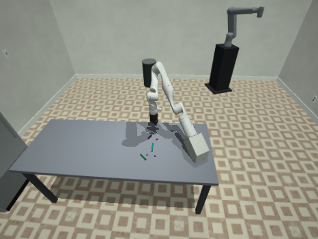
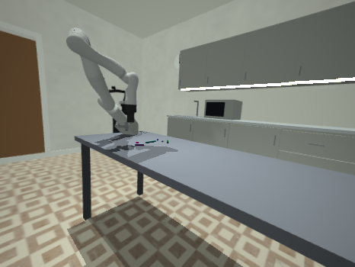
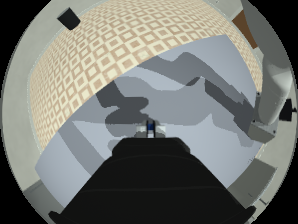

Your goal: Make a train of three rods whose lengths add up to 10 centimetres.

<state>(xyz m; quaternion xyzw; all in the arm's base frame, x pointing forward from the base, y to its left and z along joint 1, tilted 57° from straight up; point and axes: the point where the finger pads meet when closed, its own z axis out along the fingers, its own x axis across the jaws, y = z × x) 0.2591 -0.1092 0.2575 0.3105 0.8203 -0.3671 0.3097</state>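
Right now the magenta rod is 11 cm below my hand, 10 cm to the left of it and 2 cm ahead of it. From my hand the other things lie so: turquoise rod (18 cm to the left, 11 cm below, 8 cm ahead); then green rod (27 cm to the left, 19 cm ahead, 11 cm below); then purple rod (11 cm below, 8 cm ahead, 4 cm to the left).
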